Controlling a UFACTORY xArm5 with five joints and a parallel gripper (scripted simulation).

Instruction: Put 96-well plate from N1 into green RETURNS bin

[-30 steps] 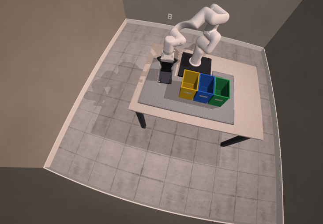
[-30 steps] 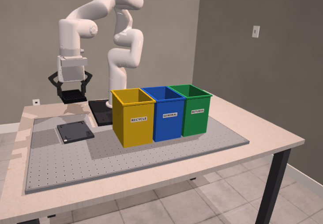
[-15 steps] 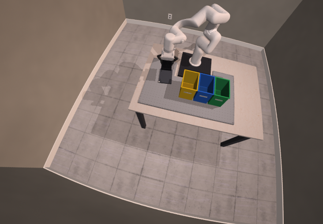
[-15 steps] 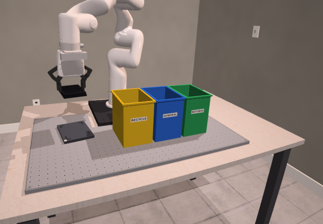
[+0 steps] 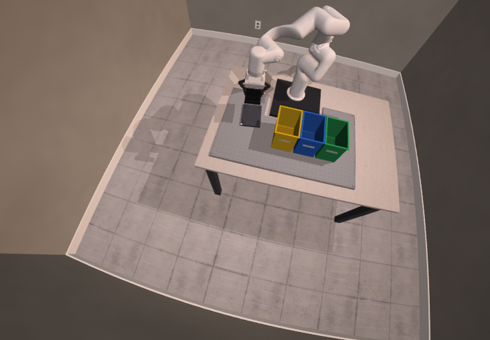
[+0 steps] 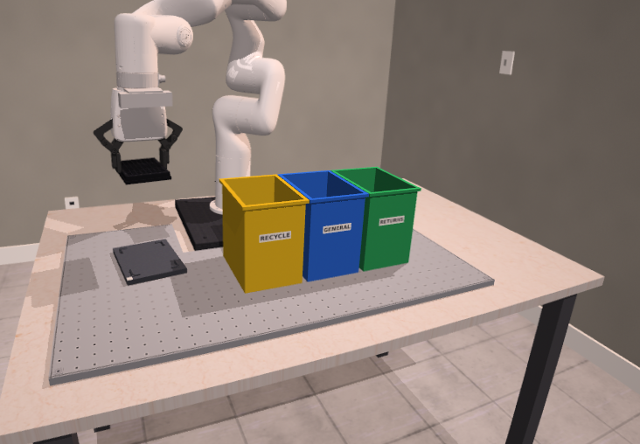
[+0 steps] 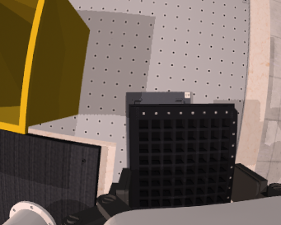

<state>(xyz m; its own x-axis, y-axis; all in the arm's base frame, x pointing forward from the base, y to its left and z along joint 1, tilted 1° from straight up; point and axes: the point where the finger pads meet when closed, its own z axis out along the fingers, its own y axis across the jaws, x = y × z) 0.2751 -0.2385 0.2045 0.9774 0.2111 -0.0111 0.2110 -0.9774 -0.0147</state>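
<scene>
My gripper is now 7 cm short of the green returns bin, 49 cm to the right of it and 13 cm above it. Round my hand: yellow recycle bin (9 cm ahead, 23 cm to the left, 13 cm below); plate nest N1 (21 cm below); black 96-well plate (1 cm below).
</scene>
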